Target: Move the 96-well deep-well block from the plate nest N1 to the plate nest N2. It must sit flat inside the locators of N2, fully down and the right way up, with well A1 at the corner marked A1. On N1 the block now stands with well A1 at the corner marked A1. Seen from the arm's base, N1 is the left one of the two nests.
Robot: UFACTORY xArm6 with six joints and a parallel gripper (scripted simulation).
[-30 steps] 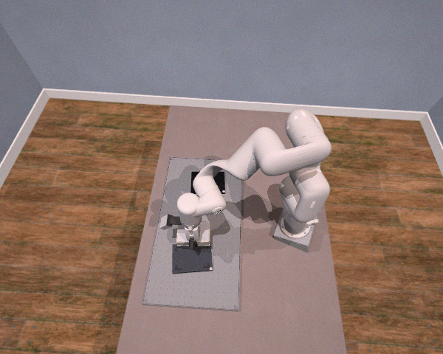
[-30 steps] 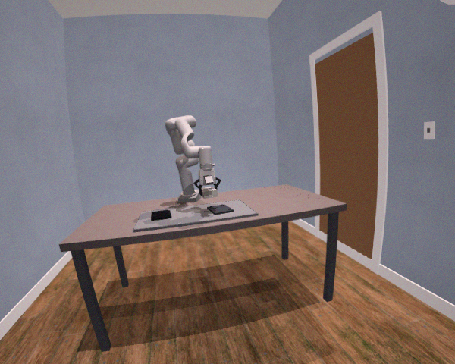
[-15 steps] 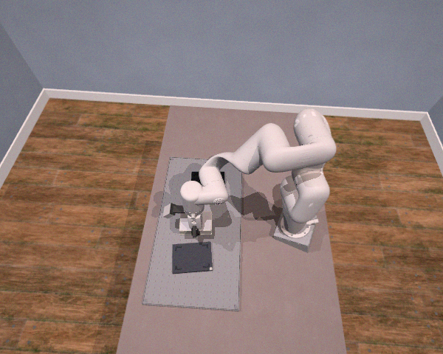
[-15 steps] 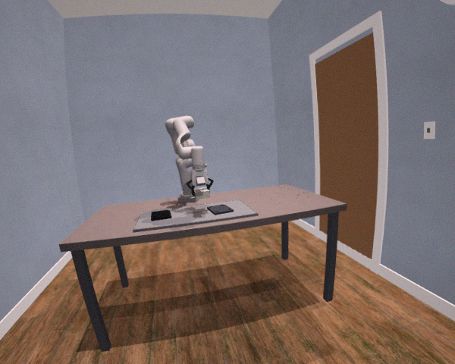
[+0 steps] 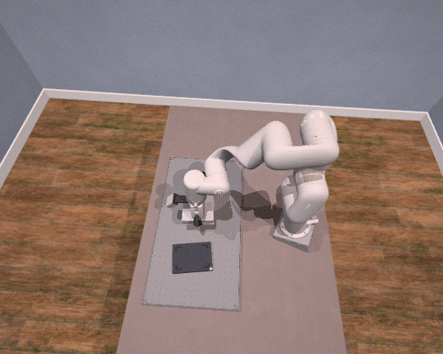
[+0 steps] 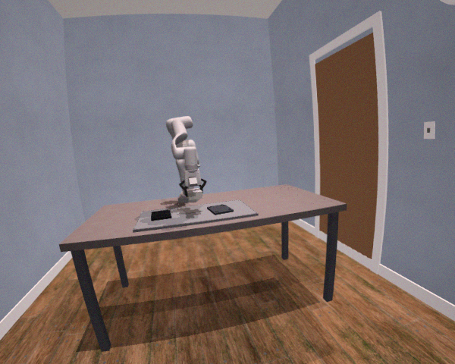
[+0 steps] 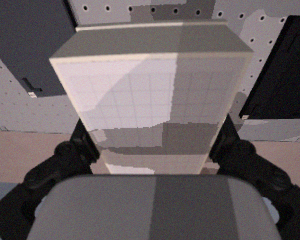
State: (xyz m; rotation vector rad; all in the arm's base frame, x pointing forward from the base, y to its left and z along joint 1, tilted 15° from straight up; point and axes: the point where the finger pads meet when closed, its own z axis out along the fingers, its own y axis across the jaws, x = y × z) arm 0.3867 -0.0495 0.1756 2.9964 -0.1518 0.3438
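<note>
My gripper is now 210 mm to the left of the black plate nest N2, 110 mm above it and 60 mm past it. Also, from my hand: white deep-well block: right at my hand; then dark plate nest N1: 150 mm to the left, 110 mm below, 40 mm ahead.
</note>
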